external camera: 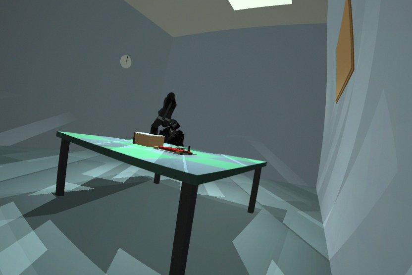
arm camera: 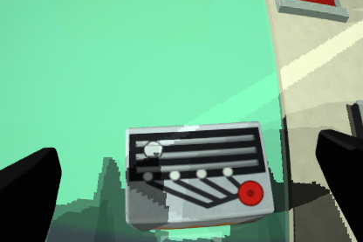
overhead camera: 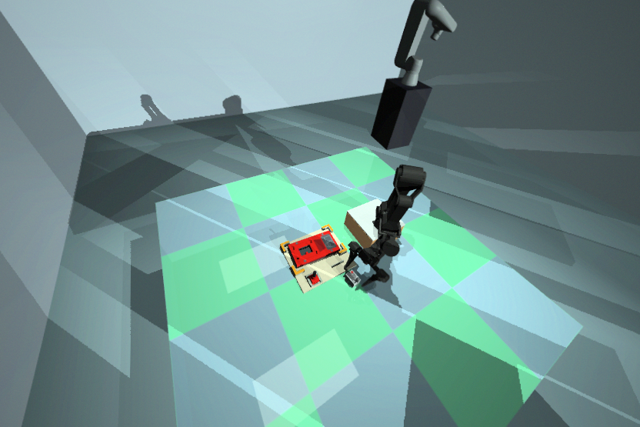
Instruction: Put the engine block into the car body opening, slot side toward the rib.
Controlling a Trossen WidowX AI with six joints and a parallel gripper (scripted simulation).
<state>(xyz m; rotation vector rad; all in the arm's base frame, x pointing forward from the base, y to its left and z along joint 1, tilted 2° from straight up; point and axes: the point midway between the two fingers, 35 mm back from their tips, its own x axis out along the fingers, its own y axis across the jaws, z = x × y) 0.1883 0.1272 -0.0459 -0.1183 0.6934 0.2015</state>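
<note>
My gripper tip is 30 mm above the engine block. Also, from my gripper tip: beige board: 170 mm to the right, 90 mm ahead, 30 mm below.
</note>
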